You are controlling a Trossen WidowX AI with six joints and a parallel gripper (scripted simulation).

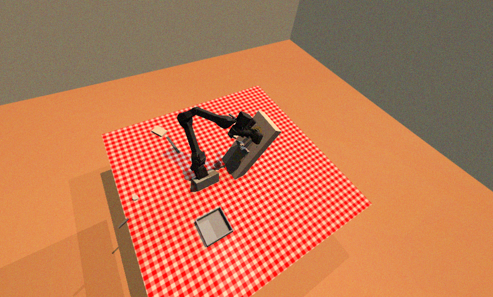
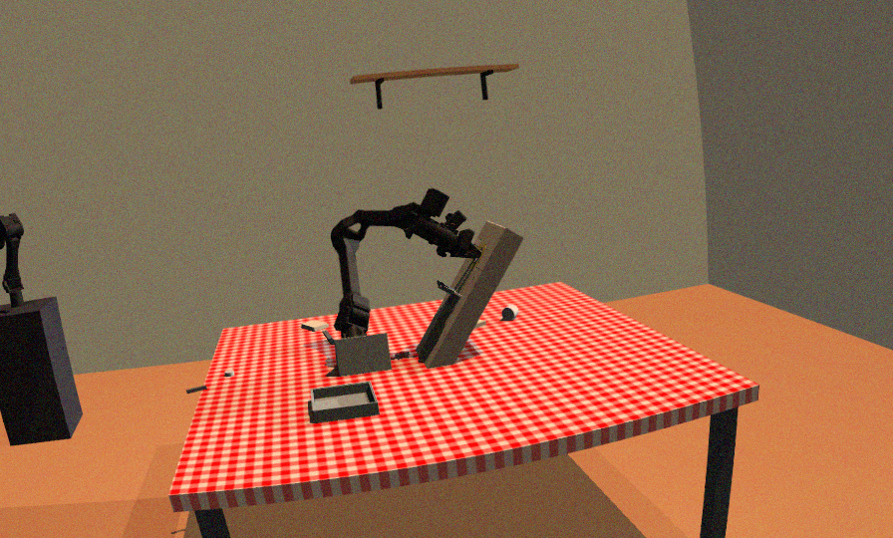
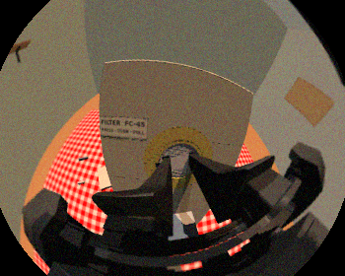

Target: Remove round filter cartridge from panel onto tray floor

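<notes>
Now: gripper tip 10 mm short of the round filter cartridge and 10 mm above it. Also, from my gripper tip: grey tray 460 mm behind, 240 mm to the right, 250 mm below; then service panel 40 mm behind, 80 mm below.
</notes>
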